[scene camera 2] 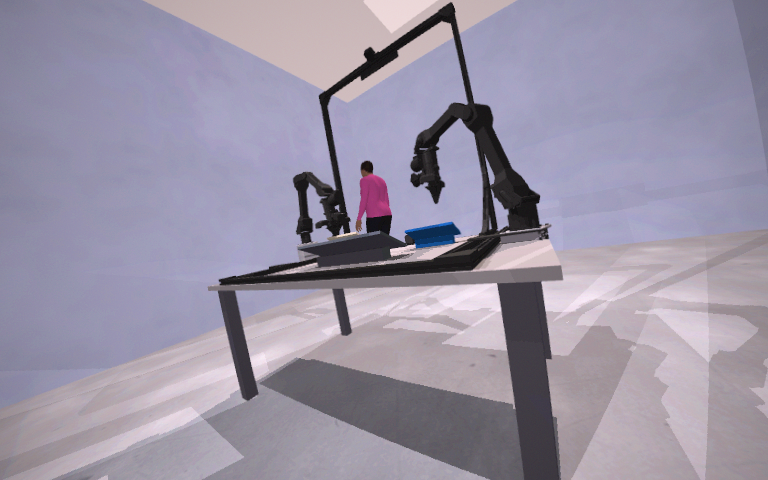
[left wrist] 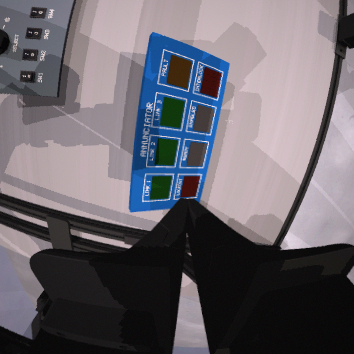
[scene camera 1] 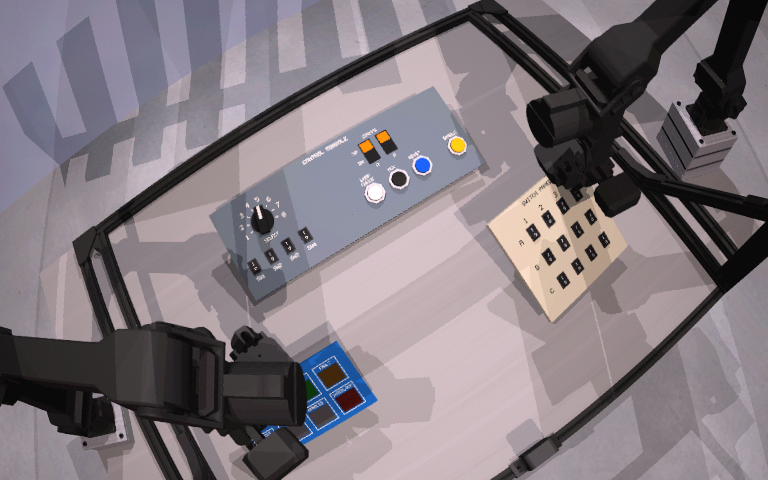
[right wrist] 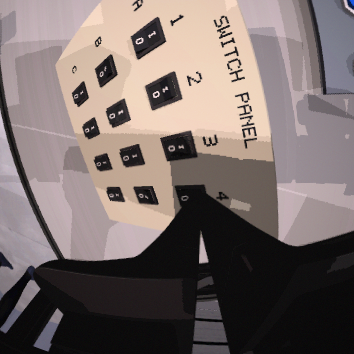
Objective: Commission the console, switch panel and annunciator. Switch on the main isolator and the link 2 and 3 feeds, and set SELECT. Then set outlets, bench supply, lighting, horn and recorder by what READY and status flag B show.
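Seen in the pictures: left gripper, fingertip midpoint: (scene camera 2: pixel 436 203) (left wrist: pixel 185 204); right gripper, fingertip midpoint: (scene camera 1: pixel 575 189) (right wrist: pixel 197 199); left arm's base, link origin: (scene camera 2: pixel 525 228) (scene camera 1: pixel 98 416); right arm's base, link origin: (scene camera 2: pixel 306 243) (scene camera 1: pixel 706 118).
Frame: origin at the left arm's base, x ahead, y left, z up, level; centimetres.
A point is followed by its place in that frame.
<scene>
The grey console (scene camera 1: pixel 322 209) @[x 47.6, y 20.4, z 3.4 cm] (scene camera 2: pixel 362 243) @[x 42.6, y 22.7, z 3.7 cm] has a black SELECT knob (scene camera 1: pixel 262 219) @[x 38.8, y 20.4, z 6.4 cm] pointing near 5. Both orange status flags (scene camera 1: pixel 365 146) @[x 56.6, y 27.3, z 5.4 cm] (scene camera 1: pixel 383 136) @[x 59.7, y 28.1, z 5.4 cm] show in their upper windows. On the beige switch panel (scene camera 1: pixel 501 226) @[x 69.7, y 6.3, z 8.4 cm] (right wrist: pixel 200 117) @[x 78.3, y 7.9, z 7.6 cm], the B1 rocker (right wrist: pixel 106 71) @[x 75.5, y 1.5, z 5.2 cm] and B4 rocker (right wrist: pixel 146 195) @[x 84.1, y 4.8, z 5.4 cm] look tilted unlike their neighbours. The blue annunciator (left wrist: pixel 137 190) @[x 28.2, y -5.4, z 5.1 cm] (scene camera 2: pixel 430 233) @[x 36.4, y -6.3, z 2.4 cm] has a grey READY tile (left wrist: pixel 195 153) @[x 34.5, y -10.0, z 2.1 cm]; its tiles look dim. My left gripper (left wrist: pixel 185 204) @[x 33.0, y -8.9, z 13.5 cm] (scene camera 2: pixel 436 200) @[x 33.0, y -8.9, z 13.5 cm] is shut and empty above the annunciator. My right gripper (right wrist: pixel 197 199) @[x 82.9, y 8.3, z 7.6 cm] is shut and empty, partly hiding the A4 rocker (right wrist: pixel 189 192) @[x 82.8, y 7.8, z 6.8 cm].
White, black, blue and yellow buttons (scene camera 1: pixel 374 193) @[x 55.5, y 20.1, z 3.5 cm] (scene camera 1: pixel 398 178) @[x 59.7, y 21.2, z 3.5 cm] (scene camera 1: pixel 421 165) @[x 63.6, y 22.2, z 3.5 cm] (scene camera 1: pixel 457 145) @[x 70.1, y 23.7, z 3.5 cm] stand on the console. A black frame (scene camera 1: pixel 283 135) runs around the table area and rises as an arch in scene camera 2. A person in pink (scene camera 2: pixel 374 195) stands beyond the table.
</scene>
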